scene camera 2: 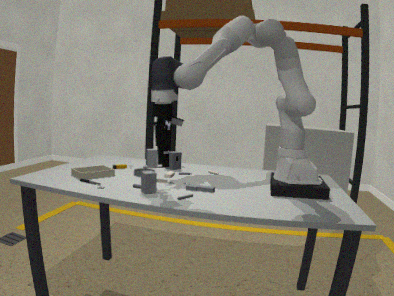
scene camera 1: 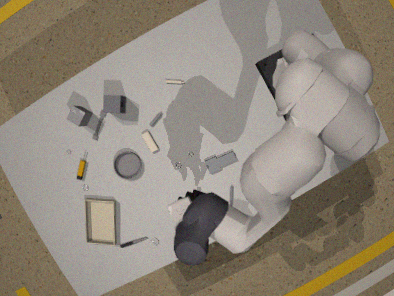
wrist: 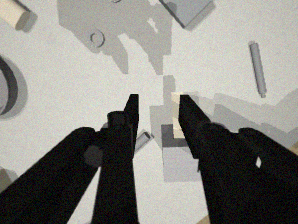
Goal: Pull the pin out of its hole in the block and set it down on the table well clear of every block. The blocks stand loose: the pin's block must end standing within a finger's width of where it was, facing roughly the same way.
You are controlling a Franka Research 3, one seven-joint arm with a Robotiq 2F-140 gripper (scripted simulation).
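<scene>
My gripper's there at (scene camera 2: 163,165), and you get it at (wrist: 158,107) as well. Then there's a cream tray (scene camera 1: 100,217), plus a grey block (wrist: 178,164).
</scene>
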